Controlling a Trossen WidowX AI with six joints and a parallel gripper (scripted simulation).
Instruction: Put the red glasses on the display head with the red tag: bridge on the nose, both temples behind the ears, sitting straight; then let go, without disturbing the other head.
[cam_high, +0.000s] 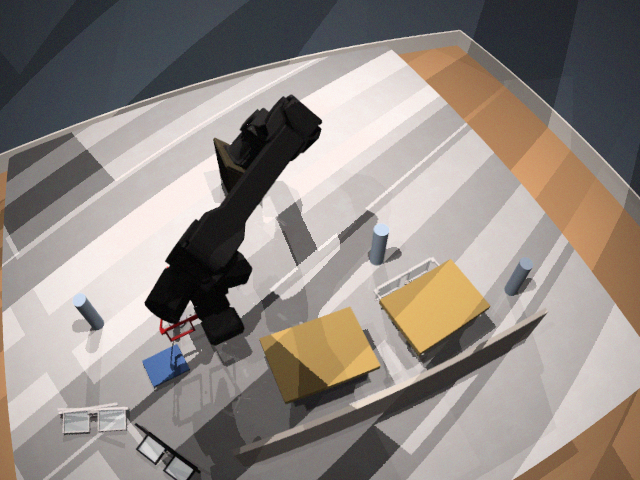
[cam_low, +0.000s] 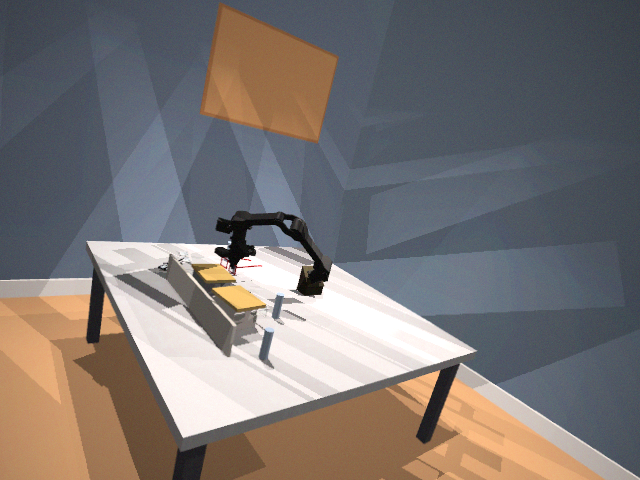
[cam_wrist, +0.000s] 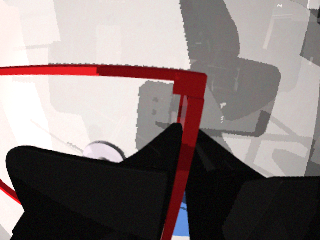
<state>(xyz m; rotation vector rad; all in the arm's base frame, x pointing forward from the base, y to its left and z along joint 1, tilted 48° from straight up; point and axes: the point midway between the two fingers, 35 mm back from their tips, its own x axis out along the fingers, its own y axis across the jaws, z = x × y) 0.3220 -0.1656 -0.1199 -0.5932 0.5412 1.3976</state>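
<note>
My gripper tip is 60 mm past the post, 70 mm to the left of it and 30 mm above it. From my gripper tip the other things lie so: long grey board (300 mm ahead, 220 mm to the left); blue square (20 mm ahead, 130 mm to the right, 50 mm below).
</note>
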